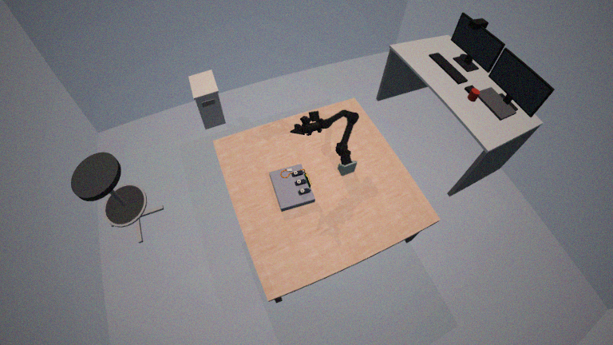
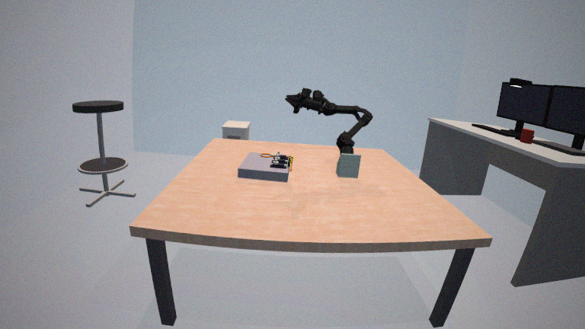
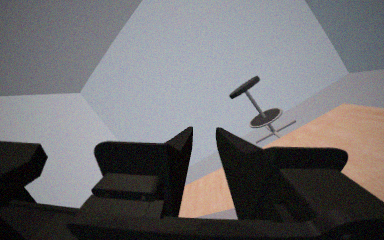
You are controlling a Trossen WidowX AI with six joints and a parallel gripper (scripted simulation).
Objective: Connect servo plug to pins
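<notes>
Now: gripper tip 30 cm above the yellow marked band, 17 cm to the right of it and 4 cm past it. Also, from my gripper tip: grey printed holder: 35 cm below, 19 cm to the left, 12 cm ahead.
</notes>
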